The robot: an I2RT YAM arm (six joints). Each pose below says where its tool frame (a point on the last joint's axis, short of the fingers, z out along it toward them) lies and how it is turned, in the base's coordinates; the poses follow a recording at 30 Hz.
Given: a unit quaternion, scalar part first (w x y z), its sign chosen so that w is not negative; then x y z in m.
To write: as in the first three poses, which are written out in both.
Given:
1: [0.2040 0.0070 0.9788 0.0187 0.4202 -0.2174 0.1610]
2: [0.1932 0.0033 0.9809 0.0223 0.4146 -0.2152 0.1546]
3: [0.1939 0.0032 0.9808 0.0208 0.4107 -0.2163 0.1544]
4: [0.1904 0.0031 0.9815 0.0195 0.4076 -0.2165 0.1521]
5: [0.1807 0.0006 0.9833 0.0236 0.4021 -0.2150 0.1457]
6: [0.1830 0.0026 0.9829 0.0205 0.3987 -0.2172 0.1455]
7: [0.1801 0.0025 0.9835 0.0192 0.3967 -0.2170 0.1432]
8: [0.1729 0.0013 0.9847 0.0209 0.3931 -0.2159 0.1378]
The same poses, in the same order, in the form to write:
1: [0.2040 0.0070 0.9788 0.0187 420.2 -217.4 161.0]
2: [0.1932 0.0033 0.9809 0.0223 414.6 -215.2 154.6]
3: [0.1939 0.0032 0.9808 0.0208 410.7 -216.3 154.4]
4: [0.1904 0.0031 0.9815 0.0195 407.6 -216.5 152.1]
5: [0.1807 0.0006 0.9833 0.0236 402.1 -215.0 145.7]
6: [0.1830 0.0026 0.9829 0.0205 398.7 -217.2 145.5]
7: [0.1801 0.0025 0.9835 0.0192 396.7 -217.0 143.2]
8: [0.1729 0.0013 0.9847 0.0209 393.1 -215.9 137.8]
